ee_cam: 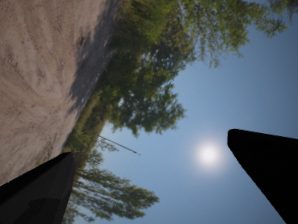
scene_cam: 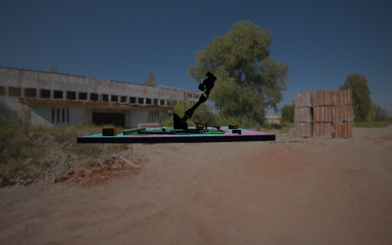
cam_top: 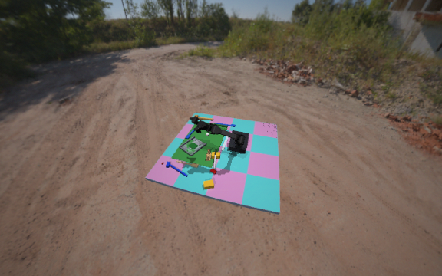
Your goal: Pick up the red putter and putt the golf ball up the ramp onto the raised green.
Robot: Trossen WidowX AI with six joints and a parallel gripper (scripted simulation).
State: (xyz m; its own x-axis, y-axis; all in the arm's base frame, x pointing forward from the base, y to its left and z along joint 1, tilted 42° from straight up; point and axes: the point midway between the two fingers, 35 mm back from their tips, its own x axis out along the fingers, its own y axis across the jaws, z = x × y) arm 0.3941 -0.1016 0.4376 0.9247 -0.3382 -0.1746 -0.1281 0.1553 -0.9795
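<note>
My gripper tip is 220 mm past the red putter, 70 mm to the right of it and 430 mm above it. From my gripper tip the other things lie so: white golf ball (360 mm to the right, 450 mm below); then blue mallet (150 mm ahead, 250 mm to the left, 460 mm below).
</note>
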